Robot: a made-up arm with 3 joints.
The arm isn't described. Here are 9 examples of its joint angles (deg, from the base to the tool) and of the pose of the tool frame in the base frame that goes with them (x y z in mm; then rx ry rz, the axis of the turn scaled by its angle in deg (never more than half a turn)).
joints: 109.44 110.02 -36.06
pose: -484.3 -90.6 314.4 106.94 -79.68 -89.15
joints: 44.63 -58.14 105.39
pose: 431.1 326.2 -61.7 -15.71 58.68 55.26
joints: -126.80 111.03 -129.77
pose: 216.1 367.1 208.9 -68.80 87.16 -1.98
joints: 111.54 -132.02 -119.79
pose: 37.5 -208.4 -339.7 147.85 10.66 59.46
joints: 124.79 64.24 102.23
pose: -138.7 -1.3 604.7 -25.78 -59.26 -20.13
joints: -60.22 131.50 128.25
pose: 445.2 -178.5 130.6 -133.47 90.08 -72.34
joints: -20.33 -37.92 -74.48
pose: 52.5 536.7 178.6 -26.61 -28.95 -52.10
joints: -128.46 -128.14 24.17
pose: -144.0 127.5 -469.1 -93.29 -120.03 71.81
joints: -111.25 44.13 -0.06
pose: -157.1 176.4 631.8 29.07 42.54 104.87
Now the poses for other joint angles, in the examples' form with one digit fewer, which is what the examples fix.
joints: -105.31 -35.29 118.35
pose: -538 -75 158 44.6 -5.1 -131.0
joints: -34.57 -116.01 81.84
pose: -4 187 -445 -119.4 52.3 69.2
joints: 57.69 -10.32 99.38
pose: 458 192 363 -2.1 10.3 41.6
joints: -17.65 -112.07 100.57
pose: 17 216 -415 -95.2 84.1 73.4
